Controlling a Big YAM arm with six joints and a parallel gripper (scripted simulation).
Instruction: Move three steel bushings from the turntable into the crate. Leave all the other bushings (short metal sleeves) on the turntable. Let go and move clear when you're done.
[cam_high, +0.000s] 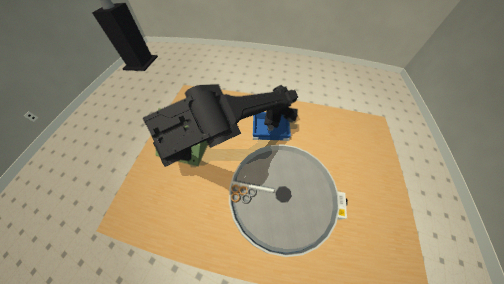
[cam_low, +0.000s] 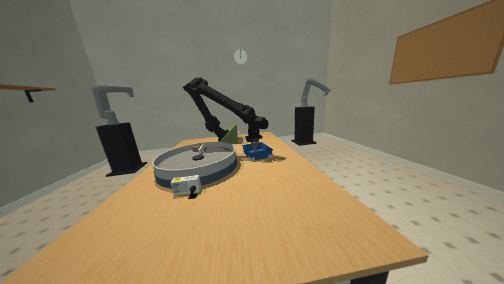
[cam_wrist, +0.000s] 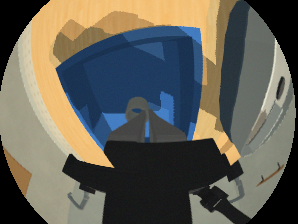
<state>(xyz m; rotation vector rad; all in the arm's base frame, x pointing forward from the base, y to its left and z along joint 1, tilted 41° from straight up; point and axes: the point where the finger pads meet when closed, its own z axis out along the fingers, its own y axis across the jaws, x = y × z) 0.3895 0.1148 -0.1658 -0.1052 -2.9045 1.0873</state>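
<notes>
My gripper is now 1 cm to the right of the blue crate and 1 cm above it. The rest, counted from my hand: grey turntable 34 cm to the right, 8 cm ahead, 2 cm above.
</notes>
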